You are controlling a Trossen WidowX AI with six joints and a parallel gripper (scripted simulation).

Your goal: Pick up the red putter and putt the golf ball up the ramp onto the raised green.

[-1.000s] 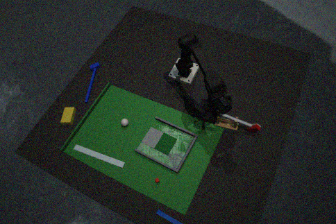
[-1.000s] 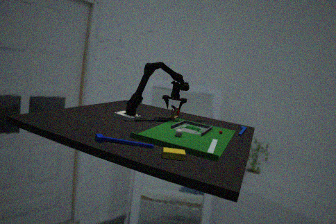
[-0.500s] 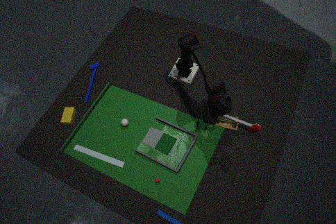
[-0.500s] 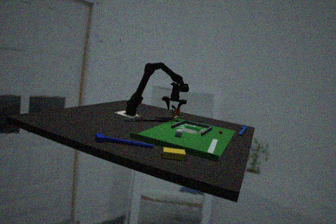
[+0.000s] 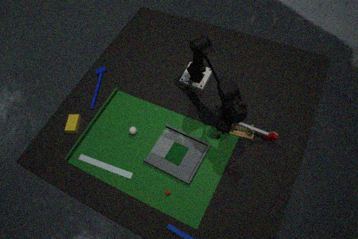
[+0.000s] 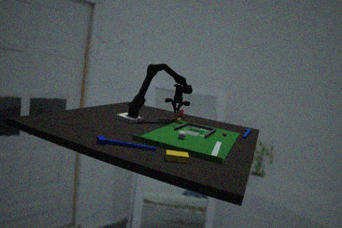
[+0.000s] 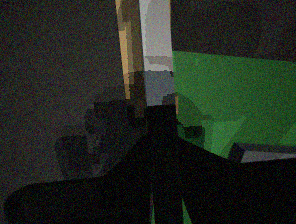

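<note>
Now: the wooden stand 70 mm to the left of my gripper tip, 30 mm below it and 20 mm behind it. From my gripper tip the other things lie so: small red marker (420 mm ahead, 80 mm to the right, 60 mm below); red putter (100 mm to the left, 30 mm behind); green mat (280 mm to the right, 280 mm ahead, 60 mm below).
</note>
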